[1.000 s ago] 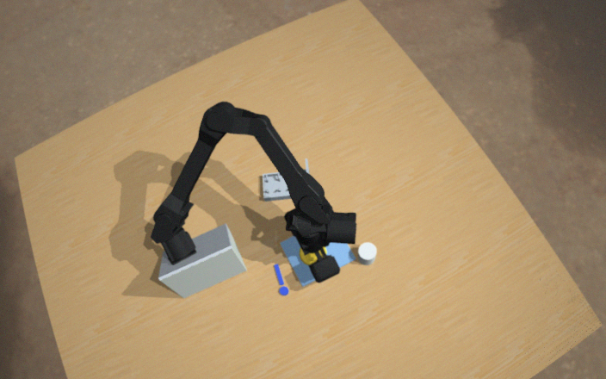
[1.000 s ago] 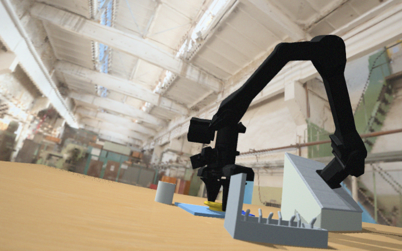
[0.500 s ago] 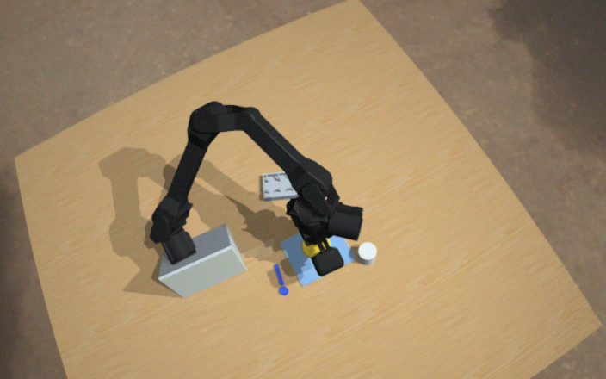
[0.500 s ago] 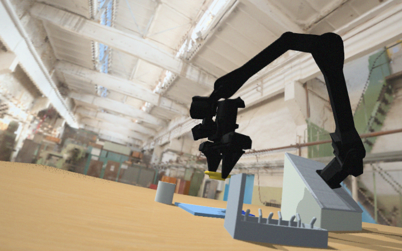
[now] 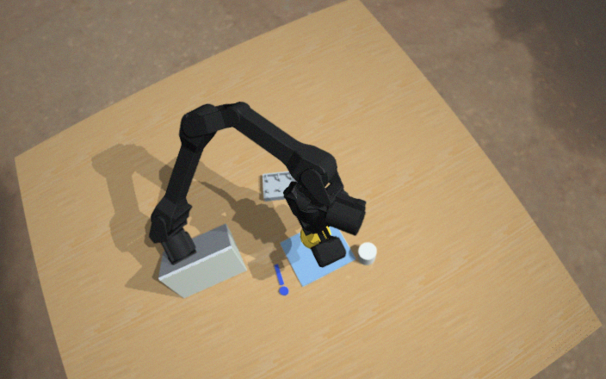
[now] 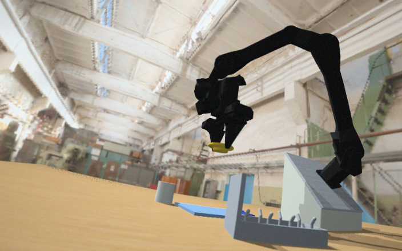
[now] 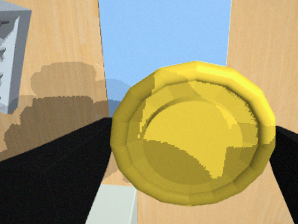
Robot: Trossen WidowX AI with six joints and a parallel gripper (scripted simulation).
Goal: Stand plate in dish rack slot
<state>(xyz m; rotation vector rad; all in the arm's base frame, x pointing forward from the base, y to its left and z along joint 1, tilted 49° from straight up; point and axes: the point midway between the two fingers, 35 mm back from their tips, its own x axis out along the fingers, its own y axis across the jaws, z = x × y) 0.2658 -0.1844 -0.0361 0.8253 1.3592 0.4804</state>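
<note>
The grey dish rack is 40 mm ahead of my gripper tip, 210 mm to the left of it and 130 mm below it. From my gripper tip the other things lie so: yellow plate 10 mm above; then white cup 100 mm ahead, 70 mm to the right, 130 mm below.
</note>
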